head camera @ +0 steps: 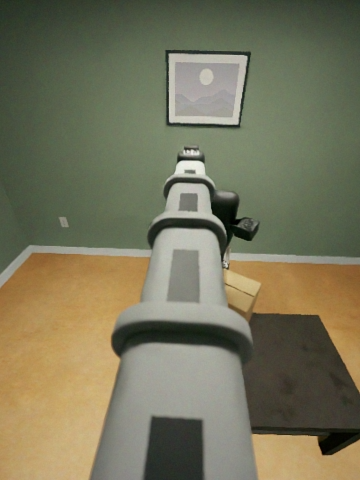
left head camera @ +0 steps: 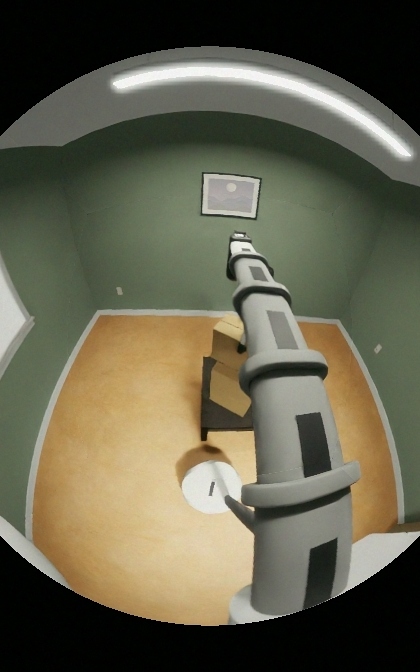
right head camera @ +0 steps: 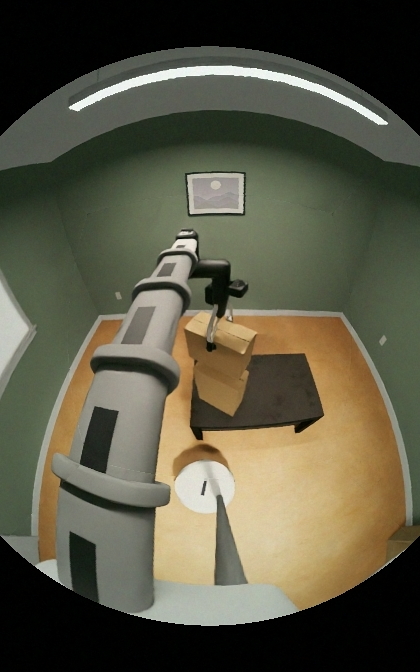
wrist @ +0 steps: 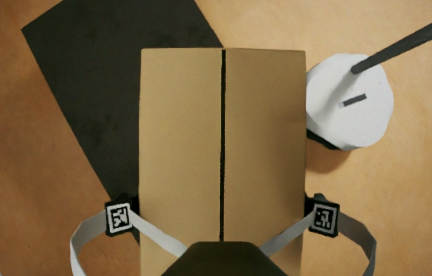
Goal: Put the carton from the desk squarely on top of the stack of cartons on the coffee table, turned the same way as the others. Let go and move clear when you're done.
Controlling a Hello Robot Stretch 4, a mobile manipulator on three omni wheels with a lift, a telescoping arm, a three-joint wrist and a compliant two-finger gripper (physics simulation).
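Pixels of known places: hand, tool point: (right head camera: 220,337) (wrist: 221,203); robot's base, link origin: (left head camera: 210,485) (right head camera: 205,485).
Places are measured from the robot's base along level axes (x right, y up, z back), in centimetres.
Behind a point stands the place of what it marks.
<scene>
A tan carton (head camera: 242,300) {x 15.5, y 105.0, z -50.2 cm} (left head camera: 227,337) {x 0.2, y 103.7, z -55.8 cm} (right head camera: 220,345) {x 8.7, y 104.1, z -50.8 cm} (wrist: 180,130) {x 15.5, y 104.9, z -57.2 cm} is between the fingers of my gripper (right head camera: 220,332) {x 8.7, y 100.8, z -57.8 cm} (wrist: 221,215) {x 8.7, y 100.8, z -57.8 cm}. The fingertips press on its two long sides, and its top seam runs straight away in the wrist view. Below it the stack (left head camera: 230,392) {x 6.3, y 65.2, z -52.3 cm} (right head camera: 220,390) {x 9.2, y 69.6, z -50.6 cm} stands on the left part of the dark coffee table (head camera: 300,370) {x 56.8, y 42.2, z -62.4 cm} (left head camera: 216,419) {x 0.6, y 42.3, z -44.2 cm} (right head camera: 285,385) {x 55.7, y 42.2, z -66.2 cm} (wrist: 90,100) {x 44.3, y 42.2, z -84.4 cm}. The carton is over the stack; whether it touches is unclear. It looks level. In the wrist view the carton hides the stack, so their exact alignment cannot be told.
My extended arm (head camera: 185,375) {x 0.2, y 140.9, z -14.9 cm} (left head camera: 295,415) {x -1.1, y 140.9, z -13.2 cm} (right head camera: 125,415) {x 1.6, y 140.8, z -12.9 cm} hides parts of the head views. My white round base (left head camera: 211,487) {x -0.5, y 18.7, z 0.1 cm} (right head camera: 205,492) {x 0.9, y 18.7, z 4.3 cm} (wrist: 350,120) {x -6.9, y 18.7, z -5.2 cm} stands near the table's front edge. A framed picture (head camera: 207,90) {x 9.1, y 149.5, z -194.6 cm} hangs on the green wall. A brown surface (right head camera: 405,545) shows at the lower right.
</scene>
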